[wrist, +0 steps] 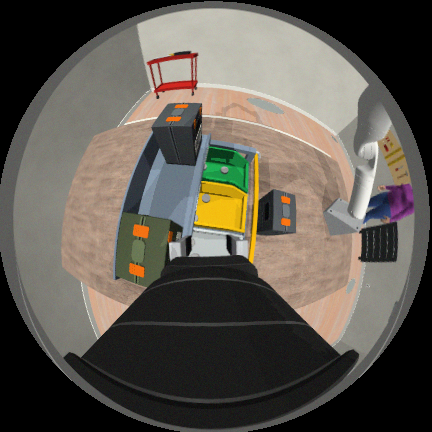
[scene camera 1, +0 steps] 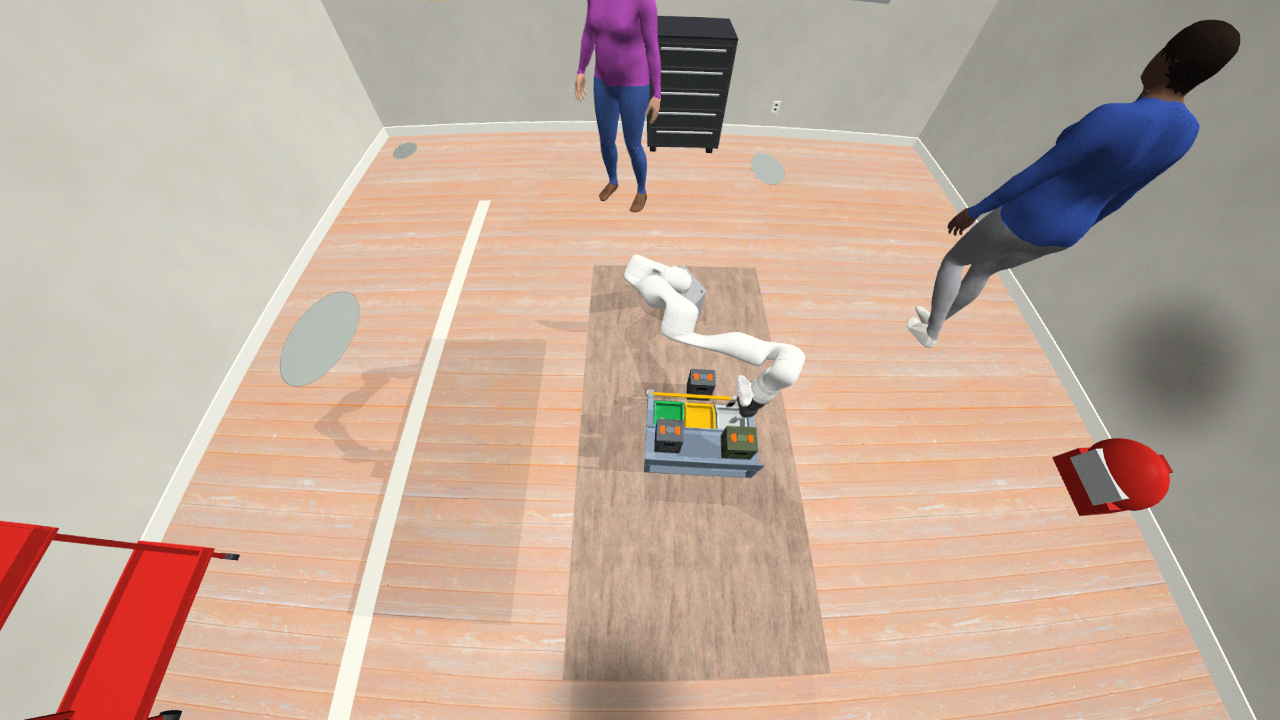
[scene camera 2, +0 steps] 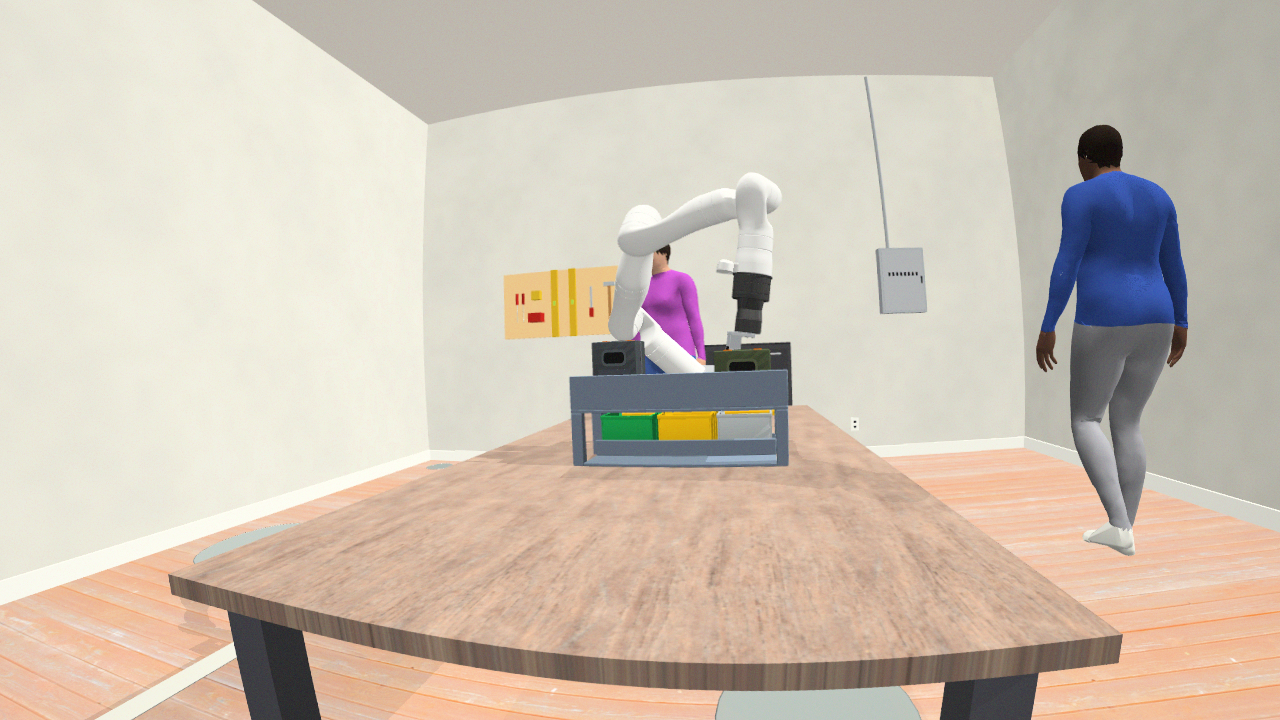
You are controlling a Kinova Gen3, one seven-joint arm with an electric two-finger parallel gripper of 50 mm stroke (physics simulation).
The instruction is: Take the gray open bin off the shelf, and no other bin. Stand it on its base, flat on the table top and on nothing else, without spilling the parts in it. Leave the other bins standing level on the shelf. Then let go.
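Frame: origin at the arm's base, x ahead, y left, z up, level; millimetres.
Seen in the pictures: gripper, fingertip midpoint: (wrist: 208, 242) (scene camera 1: 730, 414); arm's base at its link origin: (wrist: 354, 212) (scene camera 1: 682, 282).
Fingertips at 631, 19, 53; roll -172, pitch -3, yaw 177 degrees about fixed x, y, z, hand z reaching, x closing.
Offsets run from my fingertips to a thing's top centre, as dx, dy, dz.
The gray open bin {+1, +27, -89} (scene camera 1: 725, 414) (scene camera 2: 744, 426) (wrist: 210, 244) sits at one end of the row on the slate-blue shelf (scene camera 1: 702, 470) (scene camera 2: 680, 392) (wrist: 170, 192). The yellow bin {-26, -82, -89} (scene camera 1: 699, 415) (scene camera 2: 686, 426) (wrist: 220, 212) is beside it, and the green bin {-51, -191, -89} (scene camera 1: 668, 409) (scene camera 2: 629, 427) (wrist: 217, 176) is at the far end. Small round parts show in the green and yellow bins. My gripper (scene camera 2: 737, 342) (wrist: 208, 242) is open and empty, pointing down above the gray bin. In the wrist view the fingers flank its visible part; the gripper body hides the rest. Fingertip height above the rim is unclear.
A yellow bar {-126, -59, -105} (scene camera 1: 689, 394) (wrist: 256, 200) runs along the shelf's robot side. A dark case {+41, -218, +54} (scene camera 1: 669, 436) (scene camera 2: 617, 358) (wrist: 177, 137) and a green case {+96, +7, +29} (scene camera 1: 739, 442) (scene camera 2: 742, 360) (wrist: 145, 247) stand on the shelf's upper level. Another dark case {-170, -46, -38} (scene camera 1: 702, 382) (wrist: 281, 212) stands beyond the bar.
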